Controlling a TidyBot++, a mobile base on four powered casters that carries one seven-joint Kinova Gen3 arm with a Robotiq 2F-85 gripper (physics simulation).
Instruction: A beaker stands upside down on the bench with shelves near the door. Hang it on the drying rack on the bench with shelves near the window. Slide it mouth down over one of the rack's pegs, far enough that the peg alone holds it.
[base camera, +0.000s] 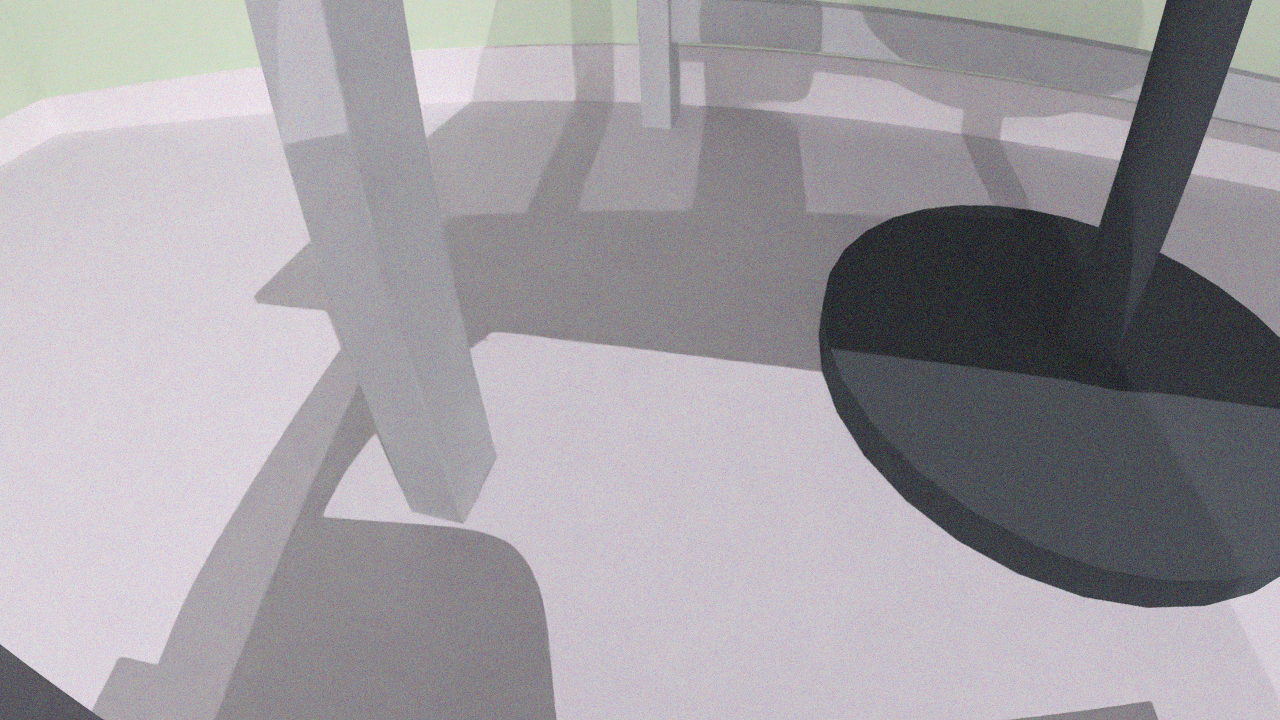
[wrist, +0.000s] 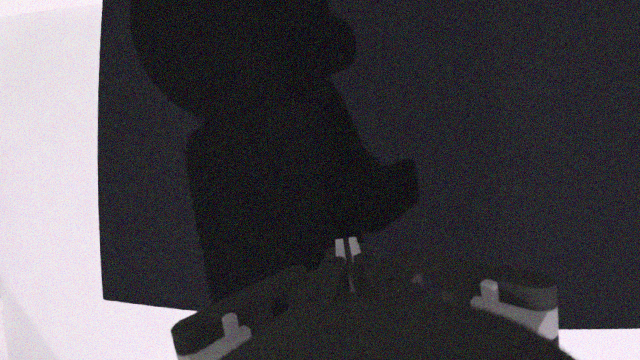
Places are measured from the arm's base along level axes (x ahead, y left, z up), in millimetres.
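Pixels of known places: gripper, between the fingertips: (wrist: 347, 252).
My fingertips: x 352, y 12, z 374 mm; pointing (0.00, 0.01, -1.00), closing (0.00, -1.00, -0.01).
Note:
Ahead of a thing's pixels: the offset from my fingertips to its top centre. "*": to the spot under its first point. Level surfaces: height alone.
My gripper (wrist: 347, 252) is shut at the bottom middle of the wrist view, its two pale fingertips close together with no object between them. It hangs over a dark bench top {dz -8 mm} (wrist: 500, 150); how high cannot be told. The beaker does not show in either view; whether the gripper's own dark body hides it cannot be told. The drying rack and its pegs do not show in either view.
A wide black shadow of the arm lies on the bench top, whose left edge shows in the wrist view. In the base view, a pale grey leg {* dz -587, dx +4, dy +123 mm} (base camera: 393, 268) stands at left. A dark round stand base {dz -740, dx +150, dy -343 mm} (base camera: 1011, 465) with a slanting post (base camera: 1172, 125) is at right.

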